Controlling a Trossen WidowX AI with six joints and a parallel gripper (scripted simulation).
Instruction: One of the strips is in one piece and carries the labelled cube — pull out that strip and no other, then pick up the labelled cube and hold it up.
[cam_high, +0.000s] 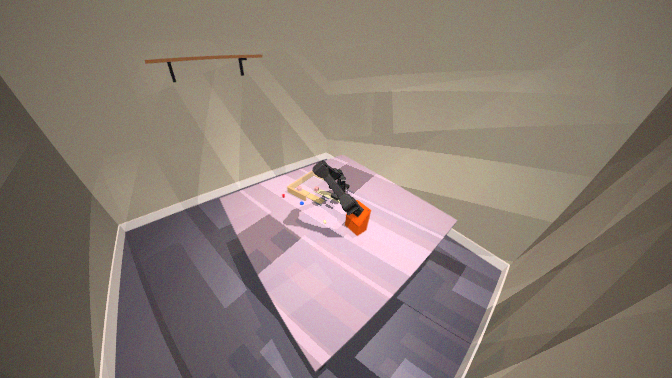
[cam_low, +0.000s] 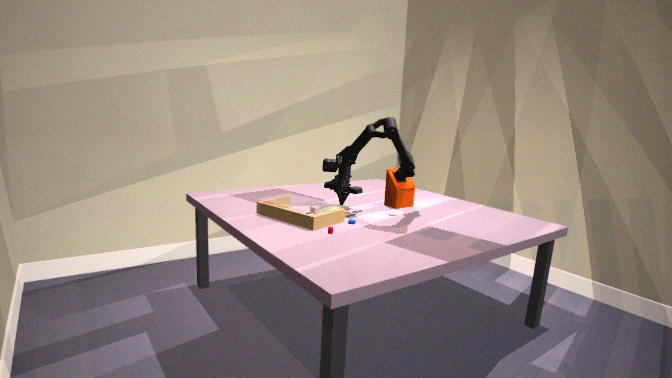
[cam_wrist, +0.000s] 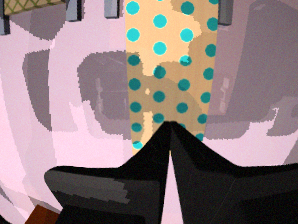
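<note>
Right now my gripper tip is 12 cm short of the yellow cross-hatched strip and 14 cm to the right of it. Round my gripper tip: red cube: 28 cm ahead, 33 cm to the left, 1 cm above; blue cube: 13 cm ahead, 26 cm to the left.
</note>
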